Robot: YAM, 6 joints.
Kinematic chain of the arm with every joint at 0, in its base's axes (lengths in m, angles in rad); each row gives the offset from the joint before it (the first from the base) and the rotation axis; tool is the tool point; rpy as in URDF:
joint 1: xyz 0 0 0.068 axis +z
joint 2: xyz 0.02 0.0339 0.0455 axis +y
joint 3: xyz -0.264 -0.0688 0 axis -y
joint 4: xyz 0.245 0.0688 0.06 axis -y
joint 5: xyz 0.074 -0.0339 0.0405 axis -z
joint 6: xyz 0.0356 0 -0.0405 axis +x
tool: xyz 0 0 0 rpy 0 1.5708 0
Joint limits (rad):
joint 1: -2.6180..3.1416
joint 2: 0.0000..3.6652
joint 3: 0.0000..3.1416
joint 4: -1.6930..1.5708
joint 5: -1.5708..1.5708
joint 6: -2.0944..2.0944
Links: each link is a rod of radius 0.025 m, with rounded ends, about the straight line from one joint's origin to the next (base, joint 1, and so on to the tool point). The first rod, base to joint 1, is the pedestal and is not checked.
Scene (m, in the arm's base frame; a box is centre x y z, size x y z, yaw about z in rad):
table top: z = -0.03
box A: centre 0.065 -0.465 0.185 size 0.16 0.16 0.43 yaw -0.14
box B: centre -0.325 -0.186 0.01 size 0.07 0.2 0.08 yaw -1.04
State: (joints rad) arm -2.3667 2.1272 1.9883 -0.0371 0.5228 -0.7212
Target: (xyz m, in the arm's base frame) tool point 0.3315 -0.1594 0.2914
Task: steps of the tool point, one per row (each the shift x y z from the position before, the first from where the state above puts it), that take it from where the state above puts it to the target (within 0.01 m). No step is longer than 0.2 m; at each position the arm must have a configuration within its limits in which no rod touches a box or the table.
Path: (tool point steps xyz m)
1: 0.1314 -0.0652 0.0467
2: 0.1364 -0.0169 0.0421
3: 0.1240 0.0275 0.0370
4: 0.0977 0.0622 0.0315
5: 0.0983 0.0248 -0.0696
6: 0.0788 0.0642 -0.0718
7: 0.0443 0.0906 -0.0693

